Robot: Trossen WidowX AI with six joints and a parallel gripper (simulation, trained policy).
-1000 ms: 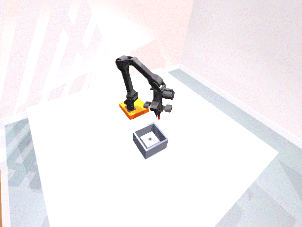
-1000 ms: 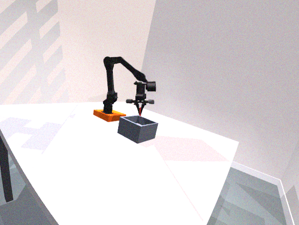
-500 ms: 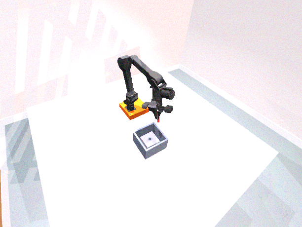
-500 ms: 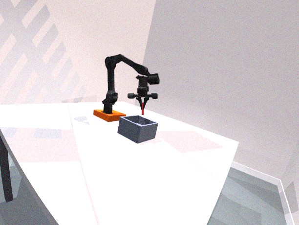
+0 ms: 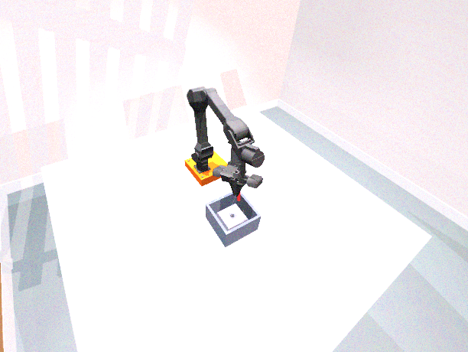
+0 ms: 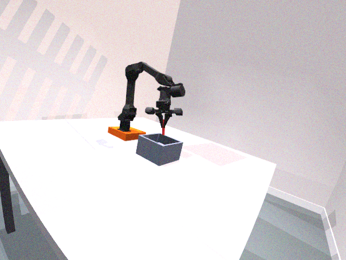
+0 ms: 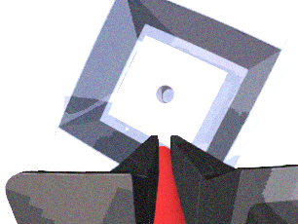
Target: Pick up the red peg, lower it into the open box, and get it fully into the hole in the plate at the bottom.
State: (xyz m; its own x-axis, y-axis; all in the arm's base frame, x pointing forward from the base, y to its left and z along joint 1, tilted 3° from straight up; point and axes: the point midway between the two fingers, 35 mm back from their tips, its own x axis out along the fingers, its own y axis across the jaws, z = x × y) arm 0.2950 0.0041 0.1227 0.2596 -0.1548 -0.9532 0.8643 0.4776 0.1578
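Right now the red peg is 2 cm to the left of my gripper tip and 1 cm behind it. Also, from my gripper tip: grey box: 12 cm below, 2 cm to the right, 2 cm ahead.
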